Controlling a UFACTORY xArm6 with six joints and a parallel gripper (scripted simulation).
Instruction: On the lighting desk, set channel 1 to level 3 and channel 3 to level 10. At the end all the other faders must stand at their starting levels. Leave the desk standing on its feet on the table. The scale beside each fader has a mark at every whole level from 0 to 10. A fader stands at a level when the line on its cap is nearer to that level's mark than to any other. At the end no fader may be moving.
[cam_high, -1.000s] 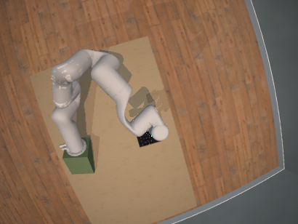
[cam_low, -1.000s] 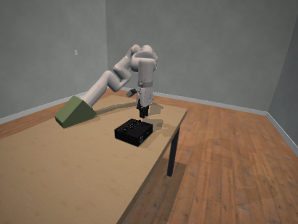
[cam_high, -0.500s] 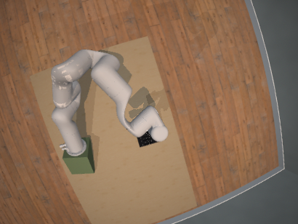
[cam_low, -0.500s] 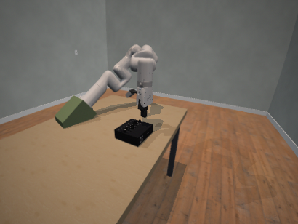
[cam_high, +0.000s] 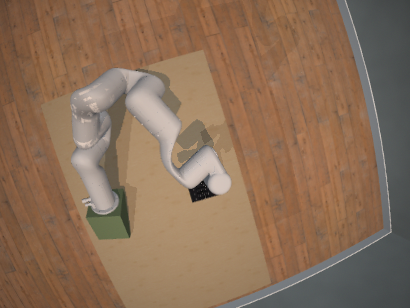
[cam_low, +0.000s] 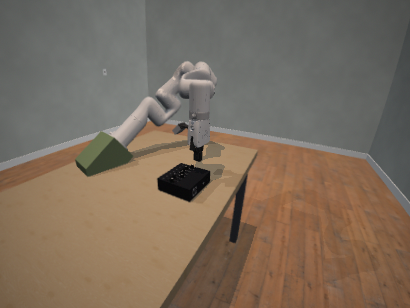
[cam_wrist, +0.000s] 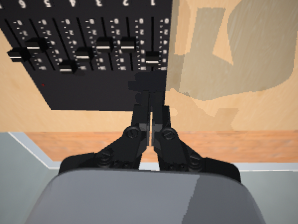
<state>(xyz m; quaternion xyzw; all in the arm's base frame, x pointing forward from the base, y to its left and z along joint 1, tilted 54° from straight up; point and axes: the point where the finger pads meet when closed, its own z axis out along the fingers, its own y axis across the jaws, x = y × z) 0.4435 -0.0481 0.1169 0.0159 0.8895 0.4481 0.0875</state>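
My gripper is now 5 cm above the channel 1 cap and 3 cm past it. Round my hand: channel 2 fader cap: 5 cm below, 4 cm behind, 3 cm to the right; then channel 3 cap: 5 cm to the right, 5 cm below, 4 cm behind.
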